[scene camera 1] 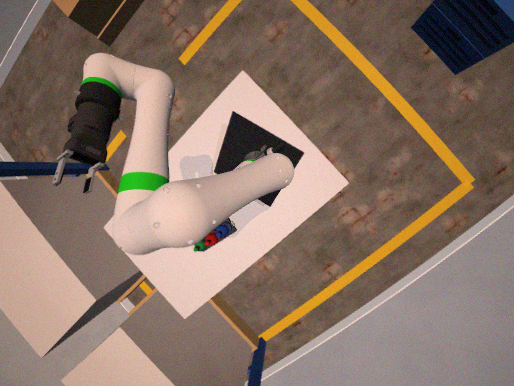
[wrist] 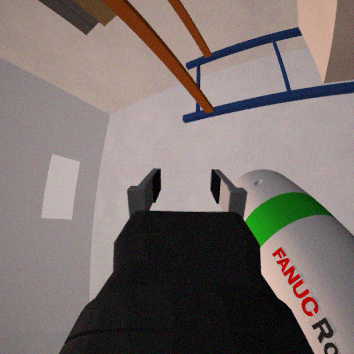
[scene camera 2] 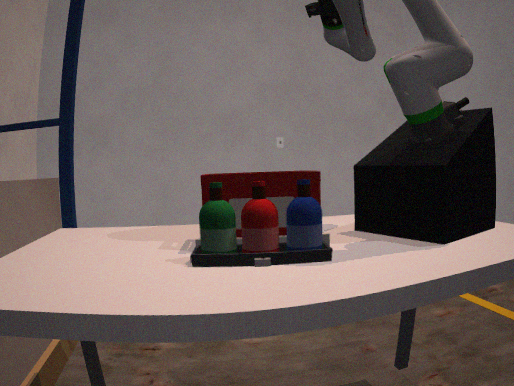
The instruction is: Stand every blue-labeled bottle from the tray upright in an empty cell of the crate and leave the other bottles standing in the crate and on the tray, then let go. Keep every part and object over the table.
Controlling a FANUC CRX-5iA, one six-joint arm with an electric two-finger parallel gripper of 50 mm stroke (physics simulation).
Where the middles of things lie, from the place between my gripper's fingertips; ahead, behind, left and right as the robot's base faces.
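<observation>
Blue-labeled bottle (scene camera 2: pixel 304 214): 79 cm below my hand, 32 cm to the left of it, 13 cm ahead of it. Red bottle (scene camera 2: pixel 259 218): far below my hand and far to the left of it, a fair way ahead of it. Green bottle (scene camera 2: pixel 217 220): far ahead of my hand, far to the left of it and far below it.
</observation>
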